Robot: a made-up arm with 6 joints.
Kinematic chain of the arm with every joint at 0, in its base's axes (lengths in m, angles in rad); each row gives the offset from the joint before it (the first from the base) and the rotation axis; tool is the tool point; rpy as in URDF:
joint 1: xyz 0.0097 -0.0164 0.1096 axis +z
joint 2: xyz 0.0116 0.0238 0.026 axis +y
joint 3: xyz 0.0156 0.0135 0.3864 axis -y
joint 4: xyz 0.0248 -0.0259 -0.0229 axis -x
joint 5: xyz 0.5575 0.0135 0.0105 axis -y
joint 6: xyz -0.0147 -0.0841 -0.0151 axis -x
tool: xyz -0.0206 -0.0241 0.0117 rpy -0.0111 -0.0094 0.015
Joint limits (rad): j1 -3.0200..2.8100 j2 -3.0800..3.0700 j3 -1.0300..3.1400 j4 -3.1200..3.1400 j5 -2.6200..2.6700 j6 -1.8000..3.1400
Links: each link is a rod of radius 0.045 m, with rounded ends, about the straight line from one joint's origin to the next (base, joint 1, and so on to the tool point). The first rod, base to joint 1, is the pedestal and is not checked.
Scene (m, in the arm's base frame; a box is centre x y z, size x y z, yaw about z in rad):
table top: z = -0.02
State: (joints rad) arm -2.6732 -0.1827 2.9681 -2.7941 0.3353 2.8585
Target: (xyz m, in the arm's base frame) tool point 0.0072 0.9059 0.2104
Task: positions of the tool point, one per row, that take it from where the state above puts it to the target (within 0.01 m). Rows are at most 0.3 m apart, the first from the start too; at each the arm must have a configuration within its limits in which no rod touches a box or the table.
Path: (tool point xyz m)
1: 0.5582 0.4226 0.4832
2: 0.4536 0.6410 0.4105
3: 0.2617 0.8143 0.3180
4: 0.0072 0.9059 0.2103

